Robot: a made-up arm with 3 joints. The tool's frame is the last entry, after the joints. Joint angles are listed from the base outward.
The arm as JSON. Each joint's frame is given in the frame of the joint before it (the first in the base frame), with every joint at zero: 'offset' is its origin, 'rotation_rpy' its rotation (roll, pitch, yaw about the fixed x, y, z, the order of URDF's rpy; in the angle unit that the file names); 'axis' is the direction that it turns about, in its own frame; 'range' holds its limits. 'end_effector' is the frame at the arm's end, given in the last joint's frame.
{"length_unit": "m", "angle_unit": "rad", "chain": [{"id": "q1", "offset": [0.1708, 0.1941, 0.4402], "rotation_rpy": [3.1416, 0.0, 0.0], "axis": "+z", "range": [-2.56, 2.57]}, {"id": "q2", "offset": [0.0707, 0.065, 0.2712], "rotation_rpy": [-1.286, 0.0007, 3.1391], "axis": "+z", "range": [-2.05, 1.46]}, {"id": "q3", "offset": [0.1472, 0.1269, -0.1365], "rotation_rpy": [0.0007, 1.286, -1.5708], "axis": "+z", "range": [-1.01, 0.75]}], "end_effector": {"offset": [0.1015, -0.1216, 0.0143], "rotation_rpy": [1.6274, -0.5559, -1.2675]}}
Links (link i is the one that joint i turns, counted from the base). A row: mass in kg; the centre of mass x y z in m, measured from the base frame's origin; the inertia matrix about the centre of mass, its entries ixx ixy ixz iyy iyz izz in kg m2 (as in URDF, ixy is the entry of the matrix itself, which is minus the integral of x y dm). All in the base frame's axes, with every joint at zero. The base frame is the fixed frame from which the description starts. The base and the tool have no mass.
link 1: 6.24; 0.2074 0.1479 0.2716; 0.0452 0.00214 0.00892 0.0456 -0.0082 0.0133
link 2: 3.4; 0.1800 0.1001 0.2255; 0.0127 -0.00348 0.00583 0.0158 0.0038 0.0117
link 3: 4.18; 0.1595 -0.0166 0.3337; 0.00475 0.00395 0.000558 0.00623 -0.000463 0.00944
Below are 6 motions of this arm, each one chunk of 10 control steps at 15 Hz.
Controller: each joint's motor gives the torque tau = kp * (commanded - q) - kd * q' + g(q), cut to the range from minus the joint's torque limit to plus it. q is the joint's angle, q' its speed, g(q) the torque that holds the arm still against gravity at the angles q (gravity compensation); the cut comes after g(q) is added. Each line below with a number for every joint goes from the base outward.
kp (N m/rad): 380 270 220
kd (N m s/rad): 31 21 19
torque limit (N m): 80 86 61
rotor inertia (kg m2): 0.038 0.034 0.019
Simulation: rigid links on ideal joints. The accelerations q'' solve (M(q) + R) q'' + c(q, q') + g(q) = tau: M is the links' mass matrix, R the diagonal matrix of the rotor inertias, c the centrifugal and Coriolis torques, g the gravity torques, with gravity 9.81 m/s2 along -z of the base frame. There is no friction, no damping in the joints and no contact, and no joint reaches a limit. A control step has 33 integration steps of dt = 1/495 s. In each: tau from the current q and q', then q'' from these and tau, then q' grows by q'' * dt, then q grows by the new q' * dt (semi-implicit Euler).
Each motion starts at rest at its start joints. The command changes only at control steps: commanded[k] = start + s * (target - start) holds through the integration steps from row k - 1 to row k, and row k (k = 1, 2, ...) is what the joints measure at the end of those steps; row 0 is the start. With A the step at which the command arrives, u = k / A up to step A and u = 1 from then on. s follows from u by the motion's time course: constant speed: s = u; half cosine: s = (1 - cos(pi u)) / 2; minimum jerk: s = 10 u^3 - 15 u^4 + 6 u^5; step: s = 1 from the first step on.
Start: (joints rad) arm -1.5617 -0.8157 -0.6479
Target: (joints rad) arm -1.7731 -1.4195 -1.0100
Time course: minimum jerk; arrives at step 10
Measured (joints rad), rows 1 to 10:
1: -1.5627 -0.8187 -0.6496
2: -1.5689 -0.8371 -0.6601
3: -1.5841 -0.8818 -0.6855
4: -1.6092 -0.9550 -0.7275
5: -1.6419 -1.0502 -0.7827
6: -1.6781 -1.1548 -0.8438
7: -1.7127 -1.2532 -0.9021
8: -1.7407 -1.3316 -0.9494
9: -1.7591 -1.3817 -0.9807
10: -1.7679 -1.4051 -0.9966

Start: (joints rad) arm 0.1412 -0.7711 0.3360
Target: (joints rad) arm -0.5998 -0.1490 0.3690
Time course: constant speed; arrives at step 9
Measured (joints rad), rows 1 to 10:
1: 0.0974 -0.7315 0.3387
2: 0.0291 -0.6739 0.3413
3: -0.0482 -0.6092 0.3442
4: -0.1287 -0.5417 0.3474
5: -0.2104 -0.4732 0.3508
6: -0.2925 -0.4042 0.3543
7: -0.3748 -0.3351 0.3579
8: -0.4571 -0.2658 0.3615
9: -0.5394 -0.1966 0.3651
10: -0.5781 -0.1656 0.3654

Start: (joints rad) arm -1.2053 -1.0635 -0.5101
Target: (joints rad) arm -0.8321 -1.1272 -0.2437
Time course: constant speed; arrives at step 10
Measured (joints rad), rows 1 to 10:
1: -1.1849 -1.0673 -0.4955
2: -1.1542 -1.0725 -0.4745
3: -1.1195 -1.0784 -0.4505
4: -1.0832 -1.0846 -0.4250
5: -1.0463 -1.0908 -0.3989
6: -1.0091 -1.0972 -0.3725
7: -0.9718 -1.1035 -0.3460
8: -0.9345 -1.1099 -0.3194
9: -0.8972 -1.1163 -0.2928
10: -0.8598 -1.1226 -0.2661

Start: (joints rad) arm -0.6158 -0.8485 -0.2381
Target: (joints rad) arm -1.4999 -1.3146 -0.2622
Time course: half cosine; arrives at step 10
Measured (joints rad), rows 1 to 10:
1: -0.6275 -0.8550 -0.2385
2: -0.6677 -0.8770 -0.2395
3: -0.7407 -0.9165 -0.2413
4: -0.8428 -0.9713 -0.2435
5: -0.9651 -1.0365 -0.2463
6: -1.0964 -1.1062 -0.2493
7: -1.2239 -1.1734 -0.2524
8: -1.3353 -1.2317 -0.2553
9: -1.4195 -1.2754 -0.2577
10: -1.4684 -1.3001 -0.2594

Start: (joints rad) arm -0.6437 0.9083 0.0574
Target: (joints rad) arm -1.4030 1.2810 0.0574
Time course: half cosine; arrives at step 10
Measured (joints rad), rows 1 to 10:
1: -0.6536 0.9131 0.0576
2: -0.6877 0.9302 0.0580
3: -0.7503 0.9618 0.0581
4: -0.8381 1.0061 0.0579
5: -0.9434 1.0590 0.0575
6: -1.0564 1.1154 0.0571
7: -1.1662 1.1696 0.0566
8: -1.2621 1.2164 0.0562
9: -1.3347 1.2512 0.0558
10: -1.3768 1.2707 0.0556

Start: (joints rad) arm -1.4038 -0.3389 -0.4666
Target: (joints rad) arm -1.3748 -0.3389 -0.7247
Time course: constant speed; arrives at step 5
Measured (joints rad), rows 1 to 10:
1: -1.4006 -0.3389 -0.4945
2: -1.3959 -0.3389 -0.5354
3: -1.3905 -0.3389 -0.5821
4: -1.3849 -0.3389 -0.6315
5: -1.3791 -0.3389 -0.6822
6: -1.3765 -0.3389 -0.7054
7: -1.3755 -0.3389 -0.7160
8: -1.3750 -0.3389 -0.7207
9: -1.3749 -0.3389 -0.7229
10: -1.3748 -0.3389 -0.7239

